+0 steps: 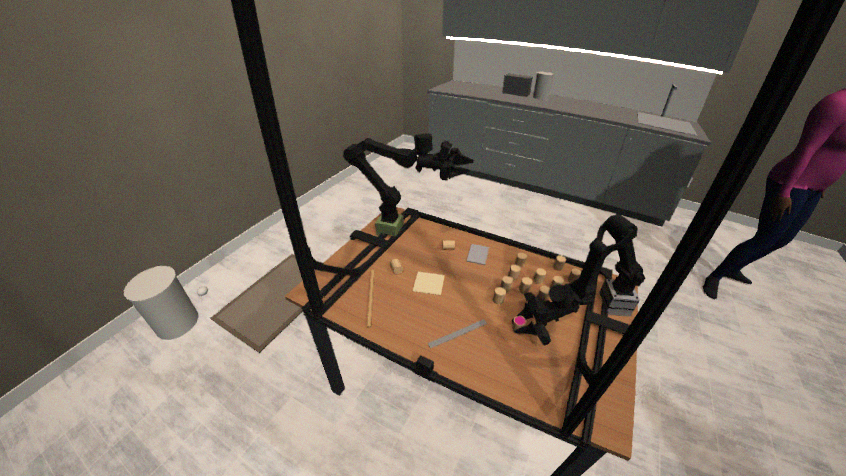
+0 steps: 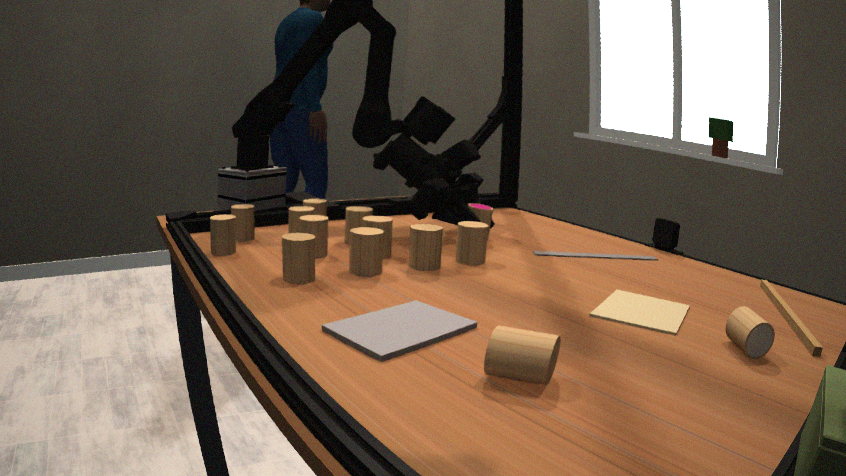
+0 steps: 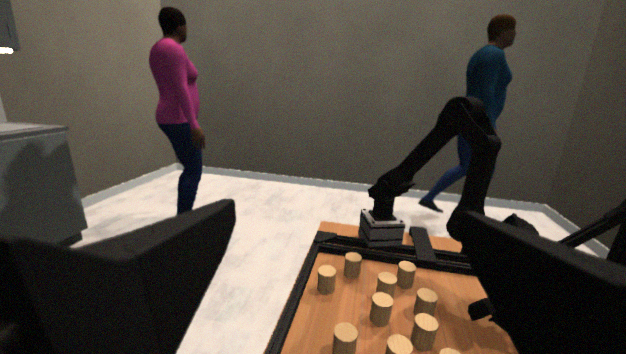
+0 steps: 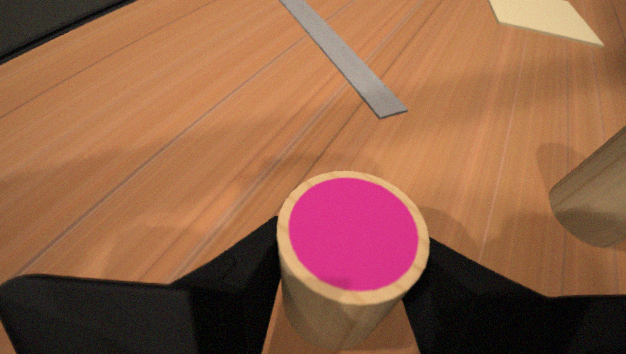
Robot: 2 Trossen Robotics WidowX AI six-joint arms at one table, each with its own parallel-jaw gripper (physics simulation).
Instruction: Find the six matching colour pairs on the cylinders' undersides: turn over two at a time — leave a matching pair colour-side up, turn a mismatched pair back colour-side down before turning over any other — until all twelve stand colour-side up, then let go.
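Frame: origin at the left arm's base, x ahead, y up, z right, level; millimetres.
Seen in the pictures: left gripper, fingertip midpoint: (image 1: 471,165) (image 3: 347,216); right gripper, fingertip midpoint: (image 1: 513,326) (image 2: 488,228) (image 4: 337,229); left arm's base at its link origin: (image 1: 389,218); right arm's base at its link origin: (image 1: 622,288) (image 2: 251,168) (image 3: 382,215).
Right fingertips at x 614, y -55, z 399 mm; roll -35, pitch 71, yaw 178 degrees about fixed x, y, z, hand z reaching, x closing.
Observation:
Offsets run from my right fingertips to a thing's top centre. "*": to the spot under its first point.
My right gripper (image 1: 526,325) (image 4: 337,229) is shut on a wooden cylinder {dx +16, dy +35, dz -6 mm} (image 1: 520,320) (image 2: 480,208) (image 4: 350,292) with a magenta face. It stands roughly upright, magenta side up, at the near side of the group; whether its base touches the table is hard to tell. The other cylinders stand in a loose group with plain wood tops, among them a near one {dx -67, dy +32, dz -122 mm} (image 1: 499,295) (image 2: 472,242) and one at the group's far edge {* dx -23, dy +12, dz -365 mm} (image 2: 298,257) (image 3: 345,337). Their undersides are hidden. My left gripper (image 1: 465,166) (image 3: 347,216) is open and empty, high above the table's far side.
Two loose cylinders {dx -322, dy +22, dz -363 mm} (image 2: 521,354) {dx -487, dy +21, dz -160 mm} (image 2: 750,332) lie on their sides. A grey plate {dx -188, dy -12, dz -363 mm} (image 1: 478,253) (image 2: 399,328), a yellow sheet {dx -340, dy -15, dz -129 mm} (image 1: 428,282) (image 2: 640,310), a grey strip {dx -176, dy -16, dz +69 mm} (image 1: 457,333) (image 4: 345,57) and a wooden stick {dx -523, dy -7, dz +11 mm} (image 1: 370,297) lie flat on the table.

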